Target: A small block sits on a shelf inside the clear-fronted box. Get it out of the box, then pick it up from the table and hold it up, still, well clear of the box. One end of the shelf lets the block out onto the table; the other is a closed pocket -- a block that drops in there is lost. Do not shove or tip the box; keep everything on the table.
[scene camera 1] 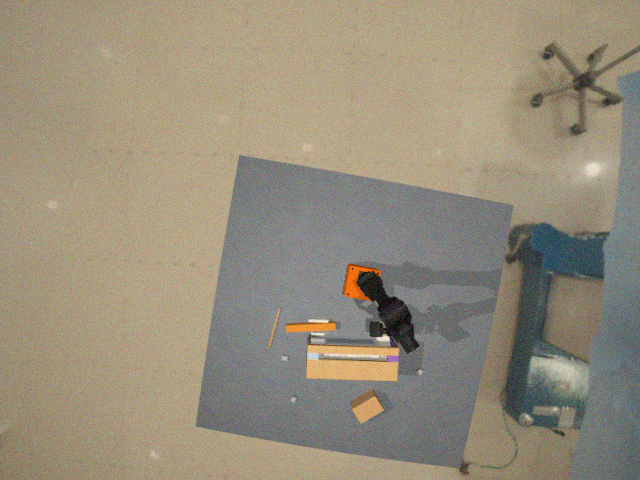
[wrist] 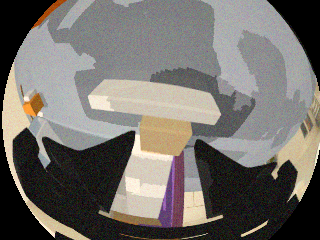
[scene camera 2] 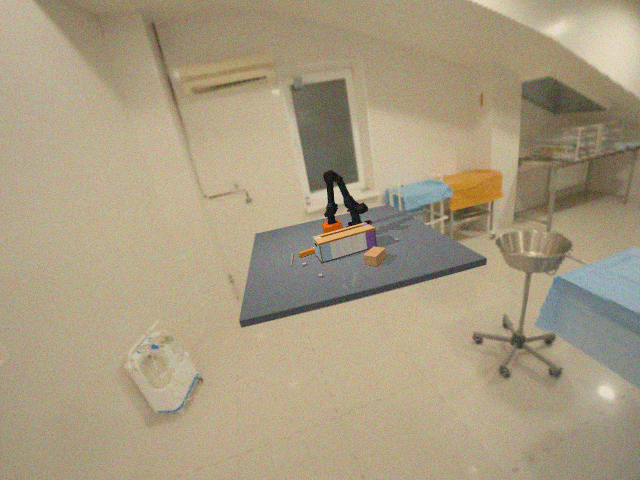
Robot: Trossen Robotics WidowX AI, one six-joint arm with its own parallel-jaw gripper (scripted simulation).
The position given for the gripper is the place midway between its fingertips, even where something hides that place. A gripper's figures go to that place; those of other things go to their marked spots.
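The gripper (wrist: 166,139) is 0.10 m from the lens, while a box (wrist: 151,192) sits 0.17 m from the lens.
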